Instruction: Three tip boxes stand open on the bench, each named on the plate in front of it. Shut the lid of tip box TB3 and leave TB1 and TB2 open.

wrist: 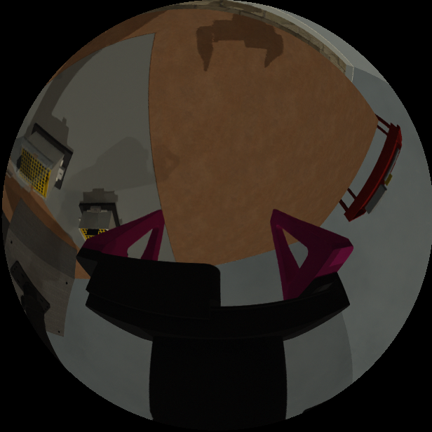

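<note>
My gripper [217,215] is open, with its two magenta fingers wide apart and no object between them. One tip box [34,172], with a yellow grid of tips, stands at the far left of the wrist view. Its dark-edged lid [62,162] appears raised on the side toward the middle of the view. A second tip box [95,231] is left of the gripper and partly hidden by the left finger. Its grey lid [96,218] stands up. A third tip box does not show. I cannot read any name plate, so I cannot tell which boxes these are.
Both boxes are by the grey mat [115,90] on the brown bench [240,125]. A red rail-like object [382,170] is beyond the bench's right edge. A grey metal plate [52,265] with small holes is at the lower left. A stone-patterned strip [320,44] runs along the top right.
</note>
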